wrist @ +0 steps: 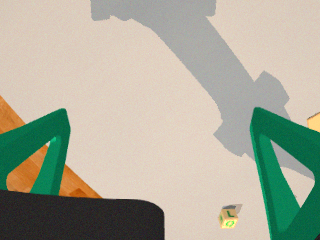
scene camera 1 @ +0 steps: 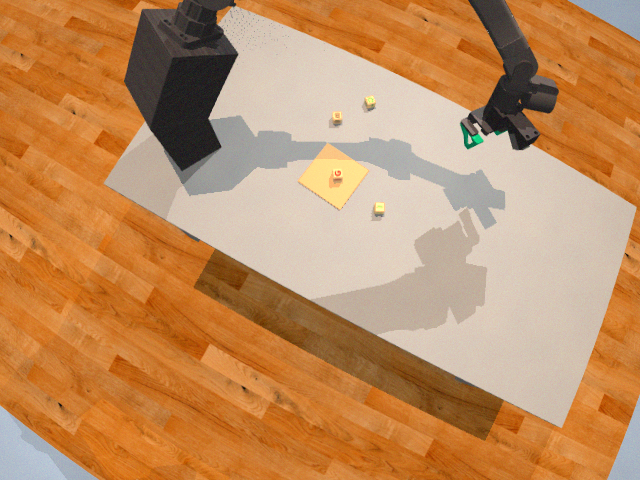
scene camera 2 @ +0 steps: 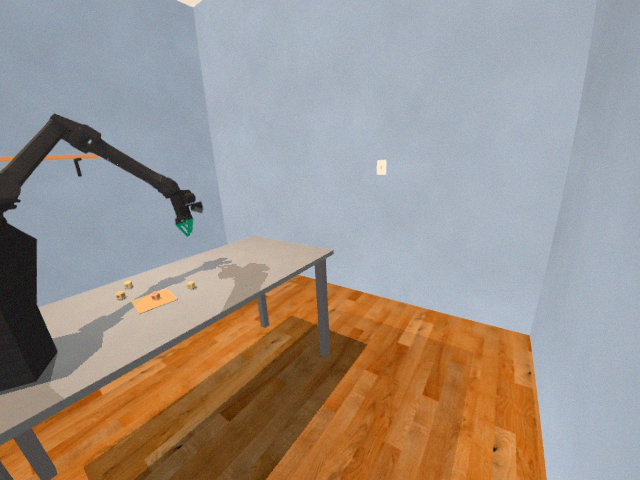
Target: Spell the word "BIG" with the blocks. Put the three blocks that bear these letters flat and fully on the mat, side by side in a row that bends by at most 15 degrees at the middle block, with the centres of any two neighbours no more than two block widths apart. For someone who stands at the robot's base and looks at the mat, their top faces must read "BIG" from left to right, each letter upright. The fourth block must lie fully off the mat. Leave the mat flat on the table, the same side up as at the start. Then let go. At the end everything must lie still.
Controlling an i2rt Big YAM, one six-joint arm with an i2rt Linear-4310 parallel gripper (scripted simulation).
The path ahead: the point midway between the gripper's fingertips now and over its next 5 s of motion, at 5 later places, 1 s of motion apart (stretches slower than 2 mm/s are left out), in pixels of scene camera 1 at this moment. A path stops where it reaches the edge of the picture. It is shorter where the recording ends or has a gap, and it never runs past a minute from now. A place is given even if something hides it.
The gripper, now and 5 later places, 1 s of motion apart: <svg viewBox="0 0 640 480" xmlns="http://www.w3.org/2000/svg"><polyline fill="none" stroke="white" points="481,140 374,79 335,95 341,145 390,191 365,145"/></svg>
